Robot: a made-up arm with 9 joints. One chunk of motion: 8 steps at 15 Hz.
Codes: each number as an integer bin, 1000 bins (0 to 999) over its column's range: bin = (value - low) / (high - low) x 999, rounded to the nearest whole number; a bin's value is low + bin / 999 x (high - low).
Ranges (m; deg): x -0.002..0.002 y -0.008..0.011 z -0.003..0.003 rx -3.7..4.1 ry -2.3..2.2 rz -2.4..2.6
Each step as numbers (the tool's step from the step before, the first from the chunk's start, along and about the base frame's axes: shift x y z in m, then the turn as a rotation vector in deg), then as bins.
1 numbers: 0.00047 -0.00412 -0.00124 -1.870 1.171 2.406
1 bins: 617 204 293 234 771 960
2 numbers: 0.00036 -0.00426 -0.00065 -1.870 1.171 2.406
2 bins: 589 197 391 234 771 960
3 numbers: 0.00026 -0.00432 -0.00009 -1.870 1.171 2.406
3 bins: 564 193 485 234 771 960
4 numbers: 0.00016 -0.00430 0.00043 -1.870 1.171 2.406
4 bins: 539 195 571 234 771 960
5 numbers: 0.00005 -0.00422 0.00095 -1.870 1.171 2.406
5 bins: 512 199 658 234 771 960
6 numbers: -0.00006 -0.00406 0.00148 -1.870 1.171 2.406
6 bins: 485 207 746 234 771 960
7 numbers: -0.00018 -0.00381 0.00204 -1.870 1.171 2.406
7 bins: 455 220 839 234 771 960
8 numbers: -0.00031 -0.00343 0.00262 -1.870 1.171 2.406
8 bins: 422 240 936 234 771 960
